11 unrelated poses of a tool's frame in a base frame.
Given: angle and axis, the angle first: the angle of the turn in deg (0 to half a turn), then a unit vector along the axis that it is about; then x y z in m.
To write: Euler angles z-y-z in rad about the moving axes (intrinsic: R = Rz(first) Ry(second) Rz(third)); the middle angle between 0 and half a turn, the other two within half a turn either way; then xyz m. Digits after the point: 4 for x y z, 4 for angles.
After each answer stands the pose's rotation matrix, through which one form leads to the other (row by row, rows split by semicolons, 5 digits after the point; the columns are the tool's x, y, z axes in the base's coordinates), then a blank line. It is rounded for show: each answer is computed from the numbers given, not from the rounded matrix.
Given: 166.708 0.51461 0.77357 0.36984 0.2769 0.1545 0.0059
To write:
0.6786 2.3508 1.8526 0.2769 0.1545 0.0059
-0.45067 0.70047 0.55340; 0.87053 0.20756 0.44621; 0.19769 0.68284 -0.70332

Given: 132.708 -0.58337 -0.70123 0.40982 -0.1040 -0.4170 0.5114
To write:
-3.0831 1.9784 -1.6953 -0.1040 -0.4170 0.5114
-0.10711 0.38540 -0.91651; 0.98768 0.14698 -0.05362; 0.11404 -0.91097 -0.39639

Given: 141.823 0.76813 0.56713 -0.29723 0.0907 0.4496 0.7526
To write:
-1.6444 2.2502 0.2252 0.0907 0.4496 0.7526
0.26773 0.96179 -0.05725; 0.59436 -0.21163 -0.77585; -0.75832 0.17370 -0.62831

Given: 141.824 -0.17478 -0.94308 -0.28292 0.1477 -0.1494 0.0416
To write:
2.2730 2.2694 2.6395 0.1477 -0.1494 0.0416
-0.73155 0.46928 -0.49458; 0.11954 0.80247 0.58460; 0.67122 0.36854 -0.64315

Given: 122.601 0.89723 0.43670 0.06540 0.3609 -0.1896 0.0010
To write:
-0.9989 2.1320 1.2367 0.3609 -0.1896 0.0010
0.69996 0.54783 0.45819; 0.65802 -0.24533 -0.71192; -0.27760 0.79981 -0.53220

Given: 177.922 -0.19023 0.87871 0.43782 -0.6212 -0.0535 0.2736
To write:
1.7426 2.2346 1.3162 -0.6212 -0.0535 0.2736
-0.92699 -0.35008 -0.13466; -0.31833 0.54440 0.77607; -0.19838 0.76228 -0.61610

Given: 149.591 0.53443 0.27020 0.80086 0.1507 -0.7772 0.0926
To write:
0.1409 1.2323 2.3463 0.1507 -0.7772 0.0926
-0.33049 -0.13643 0.93390; 0.67431 -0.72646 0.13250; 0.66036 0.67353 0.33209

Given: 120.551 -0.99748 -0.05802 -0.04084 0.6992 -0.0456 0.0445
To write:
1.5575 2.1011 -1.7003 0.6992 -0.0456 0.0445
0.99241 0.12246 0.01148; 0.05212 -0.50323 0.86258; 0.11141 -0.85543 -0.50579

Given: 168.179 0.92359 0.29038 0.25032 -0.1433 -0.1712 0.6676
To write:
-0.0875 2.5960 2.4448 -0.1433 -0.1712 0.6676
0.70916 0.47942 0.51697; 0.58198 -0.81194 -0.04537; 0.39800 0.33304 -0.85480

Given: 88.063 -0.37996 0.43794 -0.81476 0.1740 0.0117 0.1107
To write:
0.0474 0.8296 -1.3818 0.1740 0.0117 0.1107
0.17329 0.65352 0.73680; -0.97507 0.21911 0.03499; -0.13858 -0.72450 0.67520

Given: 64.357 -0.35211 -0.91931 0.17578 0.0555 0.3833 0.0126
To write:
2.8860 1.1037 -2.6657 0.0555 0.3833 0.0126
0.50309 0.02515 -0.86387; 0.34208 0.91215 0.22577; 0.79365 -0.40909 0.45029

